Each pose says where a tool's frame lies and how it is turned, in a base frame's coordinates. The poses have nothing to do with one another.
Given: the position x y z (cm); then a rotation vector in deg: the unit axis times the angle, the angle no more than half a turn.
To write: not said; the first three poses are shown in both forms.
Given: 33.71 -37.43 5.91 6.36 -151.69 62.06
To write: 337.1 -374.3 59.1 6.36 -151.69 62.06
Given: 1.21 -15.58 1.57 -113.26 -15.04 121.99
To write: 12.1 -155.8 15.7 -113.26 -15.04 121.99
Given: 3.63 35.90 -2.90 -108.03 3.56 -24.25
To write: 36.3 359.0 -29.0 -108.03 3.56 -24.25
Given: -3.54 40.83 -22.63 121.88 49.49 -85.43
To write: -35.4 408.3 -226.3 121.88 49.49 -85.43
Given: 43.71 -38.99 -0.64 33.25 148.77 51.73
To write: 437.1 -389.9 -6.4 33.25 148.77 51.73
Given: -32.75 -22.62 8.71 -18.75 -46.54 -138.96
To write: -327.5 -226.2 87.1 -18.75 -46.54 -138.96
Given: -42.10 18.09 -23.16 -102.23 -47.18 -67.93
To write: -421.0 180.9 -231.6 -102.23 -47.18 -67.93
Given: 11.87 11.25 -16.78 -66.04 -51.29 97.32
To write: 118.7 112.5 -167.8 -66.04 -51.29 97.32
